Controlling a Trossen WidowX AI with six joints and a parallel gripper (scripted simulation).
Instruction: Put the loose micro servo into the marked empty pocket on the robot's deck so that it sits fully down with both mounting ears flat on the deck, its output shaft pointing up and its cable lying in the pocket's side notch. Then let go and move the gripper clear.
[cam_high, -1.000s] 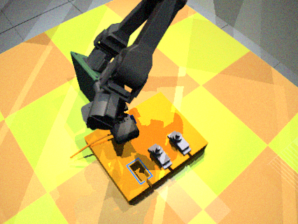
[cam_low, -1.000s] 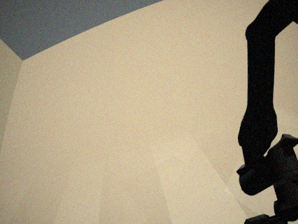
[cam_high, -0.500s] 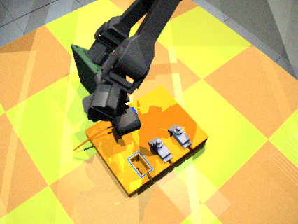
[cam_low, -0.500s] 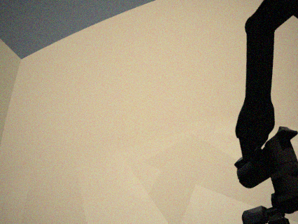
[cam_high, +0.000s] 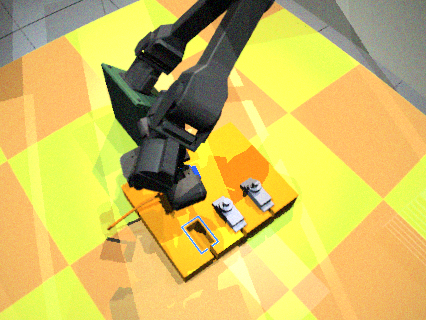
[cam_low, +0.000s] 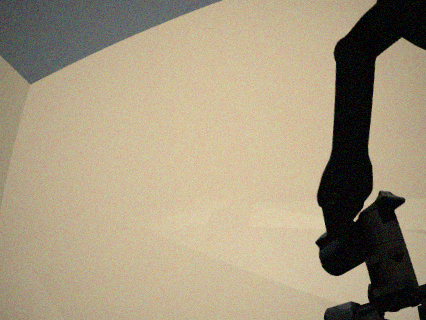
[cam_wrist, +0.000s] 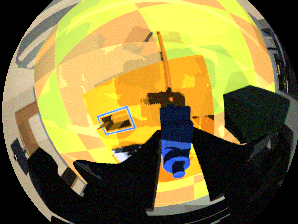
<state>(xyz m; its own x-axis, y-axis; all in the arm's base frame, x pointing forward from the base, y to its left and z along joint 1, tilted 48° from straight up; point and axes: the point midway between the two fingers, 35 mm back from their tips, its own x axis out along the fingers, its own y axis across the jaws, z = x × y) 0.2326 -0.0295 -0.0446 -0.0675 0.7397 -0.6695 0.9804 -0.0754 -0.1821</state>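
Right now my gripper tip is 10 cm above the orange deck, 7 cm to the right of it and 1 cm past it.
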